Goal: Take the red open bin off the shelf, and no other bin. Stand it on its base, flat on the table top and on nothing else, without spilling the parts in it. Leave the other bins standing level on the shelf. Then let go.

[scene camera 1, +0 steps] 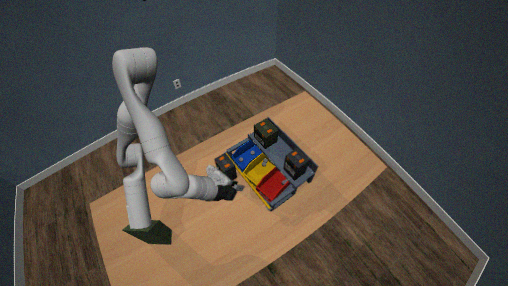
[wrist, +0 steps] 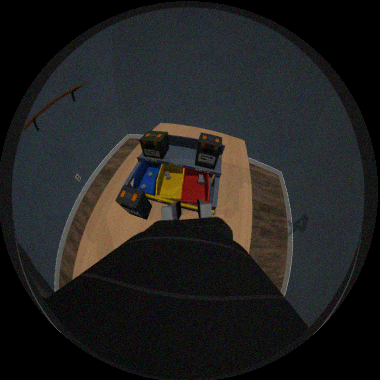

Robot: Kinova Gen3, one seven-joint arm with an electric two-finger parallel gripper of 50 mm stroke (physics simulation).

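Pixels of known places: gripper, between the fingertips: (scene camera 1: 239,186) (wrist: 188,206); arm's base, origin of its link: (scene camera 1: 141,224).
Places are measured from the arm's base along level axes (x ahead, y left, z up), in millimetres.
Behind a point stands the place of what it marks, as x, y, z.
The red open bin (scene camera 1: 272,187) @[610, 43, -189] (wrist: 194,189) @[622, 42, -190] stands on the shelf at its right end in the wrist view, with a grey part in it. The yellow bin (scene camera 1: 258,171) @[582, 154, -189] (wrist: 170,186) @[584, 143, -189] stands beside it in the middle, and the blue bin (scene camera 1: 244,160) @[540, 250, -198] (wrist: 146,183) @[547, 258, -198] at the other end. Both hold small grey parts. The grey shelf (scene camera 1: 285,148) @[741, 181, -105] (wrist: 180,153) @[714, 165, -105] has a yellow front rail. My gripper (scene camera 1: 240,187) @[436, -5, 64] (wrist: 188,206) @[436, -5, 64] is partly open and empty, in front of the shelf's front rail and apart from the bins. The bins' undersides are hidden.
Two dark boxes with orange marks (scene camera 1: 265,132) @[656, 246, -10] (scene camera 1: 295,164) @[696, 20, 14] (wrist: 154,144) @[639, 242, -30] (wrist: 209,150) @[688, 34, -14] stand on the shelf's upper level. Another dark box (scene camera 1: 226,165) @[430, 183, -75] (wrist: 134,201) @[422, 170, -77] stands in front of the shelf, near the blue bin. The wooden table (scene camera 1: 345,145) @[1130, 115, -207] (wrist: 235,175) @[828, -119, -207] lies under the shelf.
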